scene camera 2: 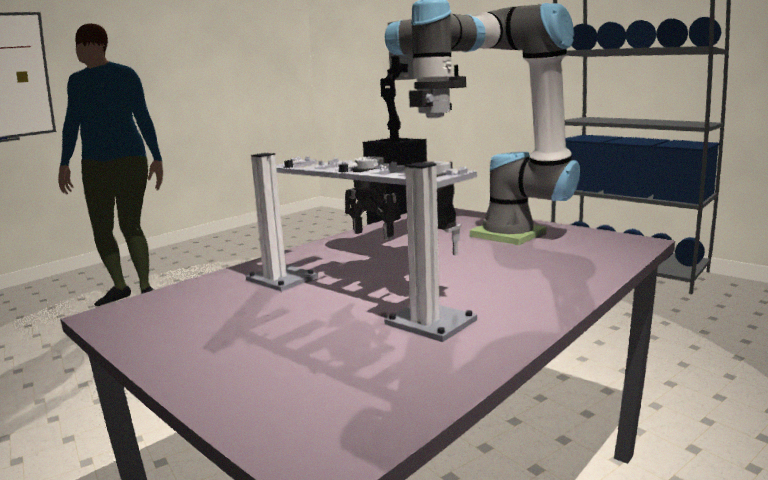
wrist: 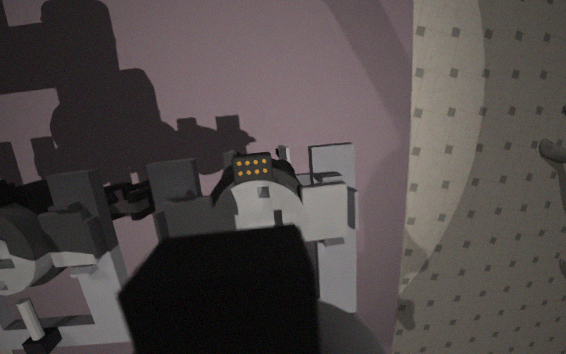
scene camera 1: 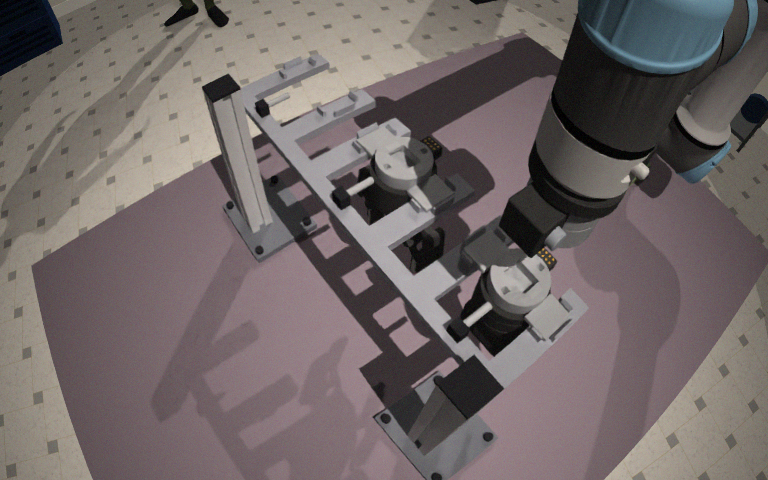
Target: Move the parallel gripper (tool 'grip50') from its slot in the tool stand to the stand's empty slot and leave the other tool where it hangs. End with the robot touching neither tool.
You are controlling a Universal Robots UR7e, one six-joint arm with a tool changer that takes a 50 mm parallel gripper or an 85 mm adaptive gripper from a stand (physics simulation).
Labels:
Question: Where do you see a parallel gripper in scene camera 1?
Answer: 518,287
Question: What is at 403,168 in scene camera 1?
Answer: An adaptive gripper.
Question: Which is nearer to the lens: the parallel gripper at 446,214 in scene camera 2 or the adaptive gripper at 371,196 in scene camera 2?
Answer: The parallel gripper.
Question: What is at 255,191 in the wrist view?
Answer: A parallel gripper.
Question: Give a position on a tool stand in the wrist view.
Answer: At 100,282

